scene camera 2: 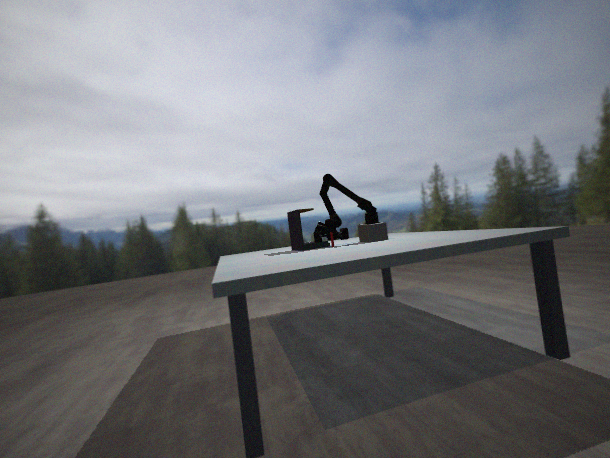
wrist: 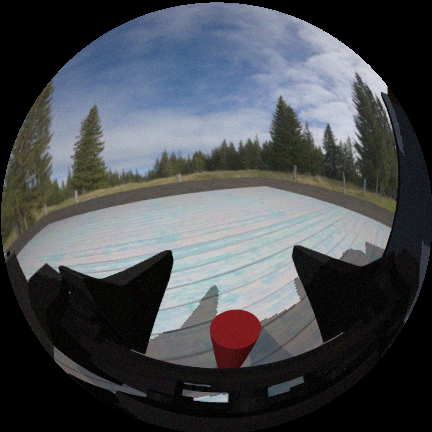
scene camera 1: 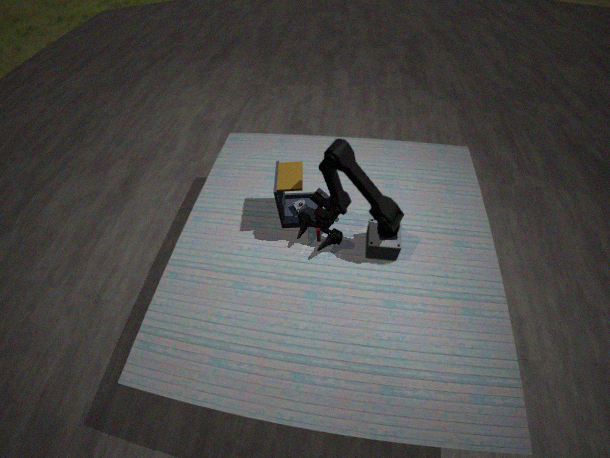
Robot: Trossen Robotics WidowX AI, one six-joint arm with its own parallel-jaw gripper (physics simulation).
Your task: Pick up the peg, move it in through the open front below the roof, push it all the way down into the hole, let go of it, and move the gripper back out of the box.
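Frame: origin at the arm's base, x ahead, y left, z up, level; centimetres.
Where they show: gripper, fingertip midpoint: [scene camera 2: 329, 236] [wrist: 234, 255] [scene camera 1: 307, 244]; arm's base at its link origin: [scene camera 2: 372, 223] [scene camera 1: 387, 231].
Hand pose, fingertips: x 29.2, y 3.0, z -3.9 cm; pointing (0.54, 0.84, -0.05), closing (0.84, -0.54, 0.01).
Observation:
Each offset is from my fingertips to the centre of the thing. Level surfaces: height alone.
The red peg @[dx -4.0, dy -5.4, dz -1.9 cm] [scene camera 1: 319, 234] [scene camera 2: 332, 240] [wrist: 235, 330] stands upright on the table, outside the box. My gripper [scene camera 1: 309, 244] [wrist: 234, 255] is open, low over the table, with its fingers spread on either side of the peg and apart from it. In the wrist view the peg's top shows between the fingers, close to the palm; its lower end is hidden. The box has a yellow roof [scene camera 1: 289, 176] [scene camera 2: 303, 210] and a dark wall [scene camera 2: 295, 232] [wrist: 416, 200]. A light block with the hole @[dx +4.0, dy -20.6, dz -3.5 cm] [scene camera 1: 299, 204] shows inside the box in scene camera 1, beside the gripper.
The arm's base [scene camera 1: 383, 246] [scene camera 2: 372, 232] stands to the right of the peg and box in both scene views. The box wall rises close by on the right side of the wrist view. All stand on the pale striped table top @[dz -6.0 cm] [scene camera 1: 325, 340] [scene camera 2: 400, 249].

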